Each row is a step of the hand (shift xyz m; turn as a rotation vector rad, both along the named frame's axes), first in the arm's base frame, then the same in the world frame.
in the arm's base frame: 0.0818 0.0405 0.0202 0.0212 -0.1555 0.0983
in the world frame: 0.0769 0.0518 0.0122 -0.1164 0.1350 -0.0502
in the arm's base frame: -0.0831 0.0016 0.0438 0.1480 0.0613 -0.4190
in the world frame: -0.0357 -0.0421 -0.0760 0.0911 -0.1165 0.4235
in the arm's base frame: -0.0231 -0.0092 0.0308 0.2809 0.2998 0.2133
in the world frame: -0.0168 0.0016 -0.0358 0.4154 0.1709 -0.1118
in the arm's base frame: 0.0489 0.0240 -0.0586 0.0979 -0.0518 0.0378
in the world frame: 0.0399 -0.0024 0.0693 0.0061 0.1152 0.0197
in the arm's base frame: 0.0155 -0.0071 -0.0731 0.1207 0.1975 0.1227
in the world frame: -0.0046 -0.0197 0.0723 0.2407 0.0561 -0.0870
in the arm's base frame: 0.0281 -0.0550 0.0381 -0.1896 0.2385 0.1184
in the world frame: -0.0308 0.0647 -0.0114 0.1239 -0.1969 -0.2297
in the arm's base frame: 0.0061 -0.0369 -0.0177 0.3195 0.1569 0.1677
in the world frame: -0.0305 0.0134 0.0245 0.3065 0.2448 -0.0301
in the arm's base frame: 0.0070 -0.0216 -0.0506 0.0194 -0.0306 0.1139
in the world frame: -0.0195 -0.0087 0.0512 -0.0076 0.0827 -0.0859
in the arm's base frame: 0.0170 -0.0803 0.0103 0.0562 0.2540 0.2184
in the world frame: -0.0605 0.0551 0.0123 0.2660 0.0269 -0.2095
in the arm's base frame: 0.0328 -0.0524 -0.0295 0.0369 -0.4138 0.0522
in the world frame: -0.0318 0.0350 0.0495 -0.3367 0.2454 0.0413
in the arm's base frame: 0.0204 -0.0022 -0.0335 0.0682 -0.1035 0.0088
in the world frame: 0.0053 0.0004 0.0389 -0.0557 0.1034 0.0406
